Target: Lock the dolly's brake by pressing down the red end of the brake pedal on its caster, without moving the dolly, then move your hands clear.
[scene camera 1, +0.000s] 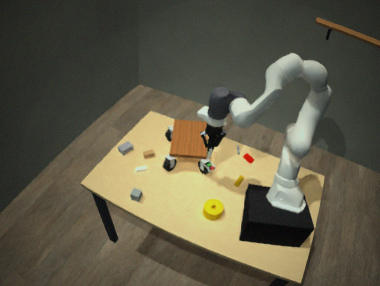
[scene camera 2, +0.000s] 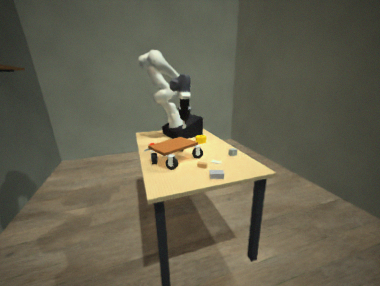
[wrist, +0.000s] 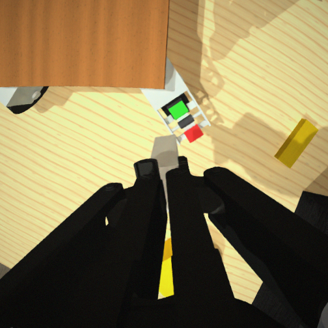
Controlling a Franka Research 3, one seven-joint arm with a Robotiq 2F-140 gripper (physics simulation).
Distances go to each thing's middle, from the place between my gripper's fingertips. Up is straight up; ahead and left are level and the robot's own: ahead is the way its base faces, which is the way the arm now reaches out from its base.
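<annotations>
Starting from my hand, the dolly [scene camera 1: 186, 141] is 170 mm ahead, 100 mm to the right and 120 mm below. I can also see the brake caster [wrist: 174, 83], which sits 130 mm below my hand, 30 mm ahead of it and 40 mm to the right of it.
</annotations>
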